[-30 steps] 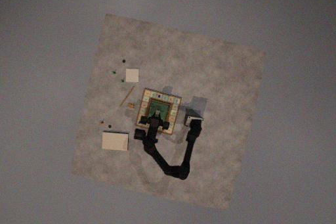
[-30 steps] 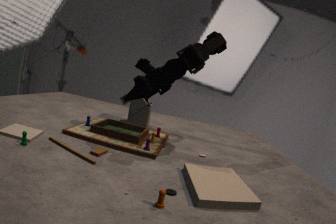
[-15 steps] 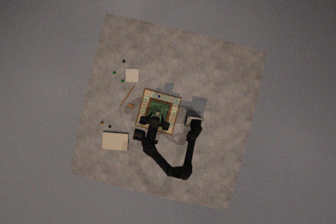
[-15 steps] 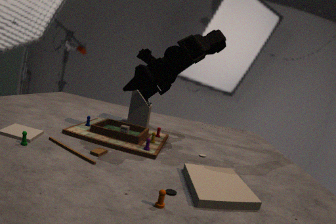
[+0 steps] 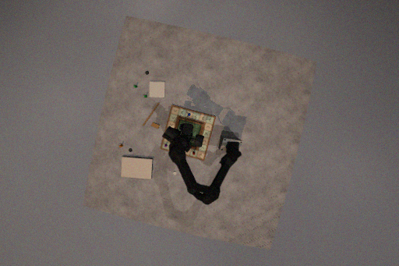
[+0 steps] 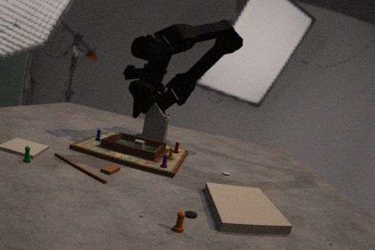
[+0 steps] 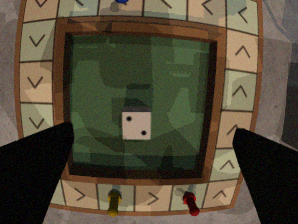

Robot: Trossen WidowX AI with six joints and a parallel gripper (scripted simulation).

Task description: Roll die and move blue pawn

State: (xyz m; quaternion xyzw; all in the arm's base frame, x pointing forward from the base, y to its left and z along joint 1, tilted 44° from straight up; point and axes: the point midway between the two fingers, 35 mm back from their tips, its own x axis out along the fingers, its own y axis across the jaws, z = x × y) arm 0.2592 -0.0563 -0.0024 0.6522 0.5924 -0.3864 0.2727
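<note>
My gripper tip is 110 mm to the left of the blue pawn, 80 mm above it and 10 mm short of it. Round my gripper tip: red pawn 130 mm to the left, 80 mm below, 40 mm behind; grey die 80 mm below, 10 mm to the left, 10 mm ahead; yellow pawn 110 mm to the left, 80 mm below, 50 mm ahead.
</note>
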